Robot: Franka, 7 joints.
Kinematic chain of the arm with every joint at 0, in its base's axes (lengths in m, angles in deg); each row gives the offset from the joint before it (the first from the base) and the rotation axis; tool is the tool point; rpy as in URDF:
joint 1: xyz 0 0 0.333 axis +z
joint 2: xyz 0 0 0 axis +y
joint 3: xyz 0 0 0.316 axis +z
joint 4: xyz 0.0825 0 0 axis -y
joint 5: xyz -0.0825 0 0.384 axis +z
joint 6: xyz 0 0 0 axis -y
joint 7: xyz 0.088 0 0 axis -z
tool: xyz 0 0 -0.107 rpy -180 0 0
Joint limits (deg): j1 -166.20..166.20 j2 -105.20..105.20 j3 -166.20..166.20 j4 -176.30..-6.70 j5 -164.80..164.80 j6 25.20..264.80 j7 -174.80..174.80
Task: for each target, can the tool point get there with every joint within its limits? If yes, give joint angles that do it. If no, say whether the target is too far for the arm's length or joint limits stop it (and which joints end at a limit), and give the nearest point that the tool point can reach.
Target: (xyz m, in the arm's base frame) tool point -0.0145 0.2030 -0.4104
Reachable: no: joint limits stop it (at a limit: joint 2) | nearest point -0.0150 0.2105 -0.3558 | short by 0.055 m
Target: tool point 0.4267 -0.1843 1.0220
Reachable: yes | joints 34.19 6.41 -62.86 -49.32 -76.72 129.10 65.83
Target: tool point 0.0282 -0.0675 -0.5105
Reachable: no: joint limits stop it (at a limit: joint 2) | nearest point 0.0488 -0.1169 -0.3371 | short by 0.181 m
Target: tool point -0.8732 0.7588 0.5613
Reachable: no: too far | nearest point -0.6353 0.5521 0.4991 | short by 0.321 m
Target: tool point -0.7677 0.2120 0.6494
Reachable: yes | joints -17.31 -83.55 -7.91 -26.02 -23.05 146.01 117.61
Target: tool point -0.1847 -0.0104 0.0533
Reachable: yes | joints -91.57 -76.27 -130.61 -150.02 133.85 197.25 61.69
